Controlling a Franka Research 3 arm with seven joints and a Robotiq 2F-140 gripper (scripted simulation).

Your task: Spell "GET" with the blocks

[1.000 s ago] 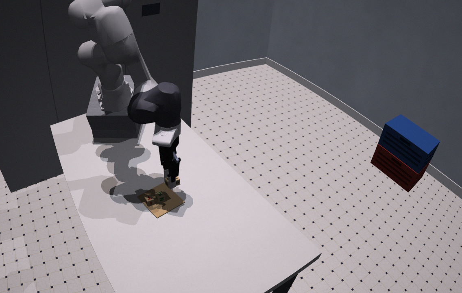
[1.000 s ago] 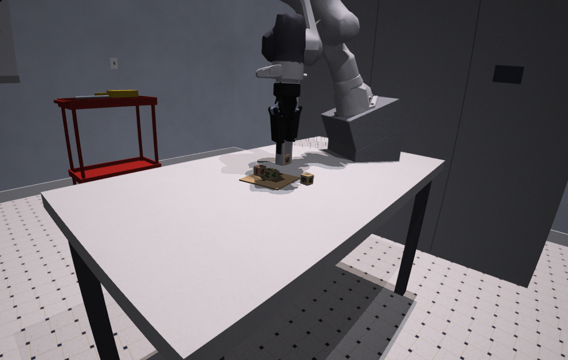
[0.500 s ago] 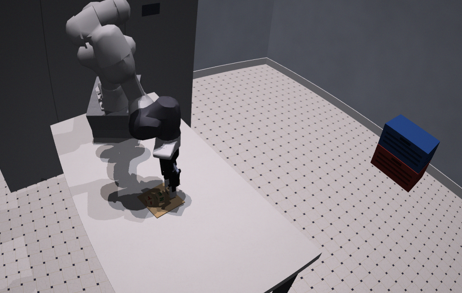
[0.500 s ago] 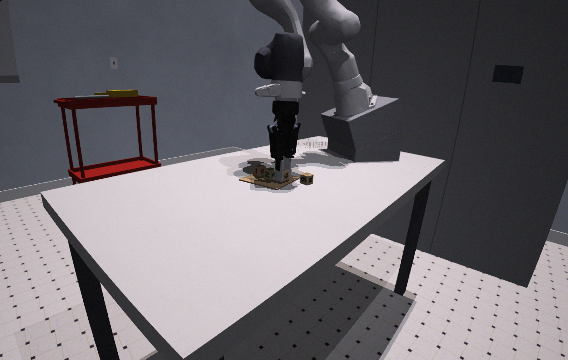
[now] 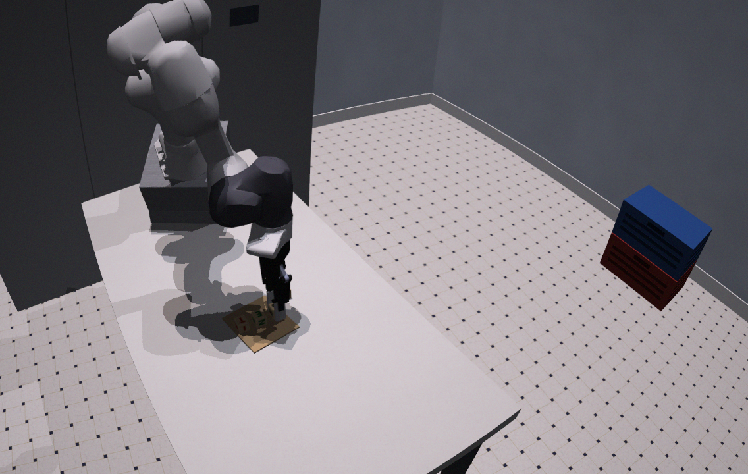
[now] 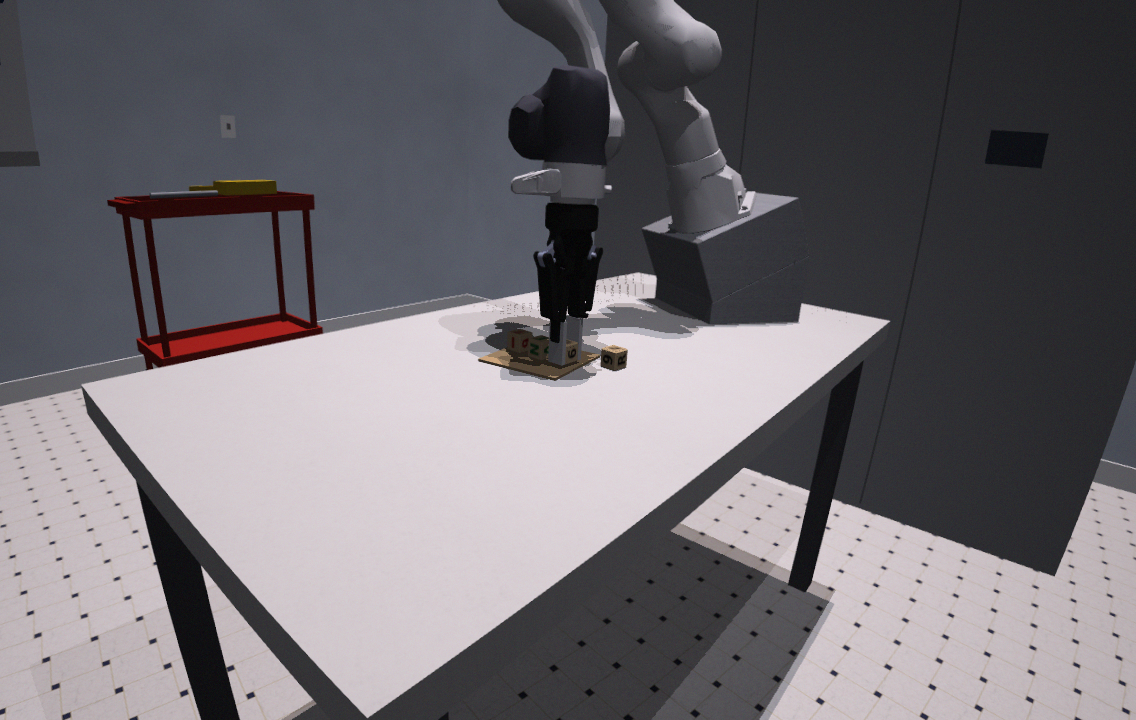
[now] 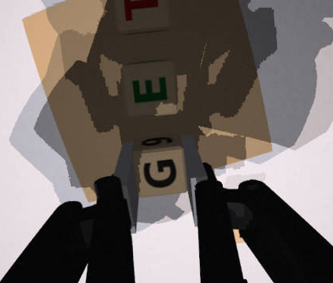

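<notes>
My hand is 2 cm above the G block. The rest, counted from my hand: N block 6 cm to the left, 5 cm behind, 3 cm below; then mat 5 cm to the right, 4 cm below, 1 cm behind; then E block 5 cm to the right, 2 cm below, 1 cm behind.
</notes>
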